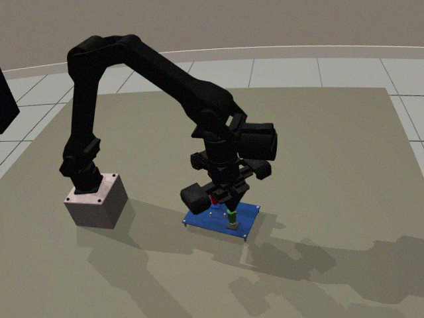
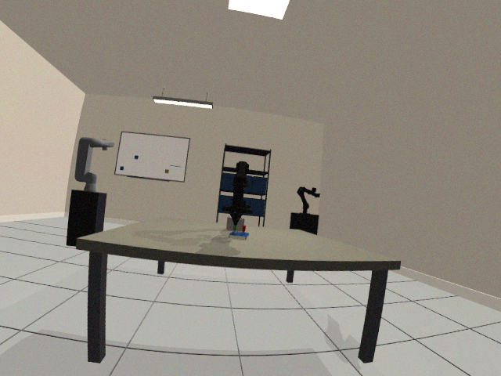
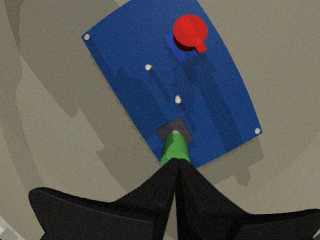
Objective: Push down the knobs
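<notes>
My gripper tip is now 10 mm above the green knob. From my gripper tip the other things lie so: red knob (60 mm to the left, 40 mm behind, 20 mm below).
</notes>
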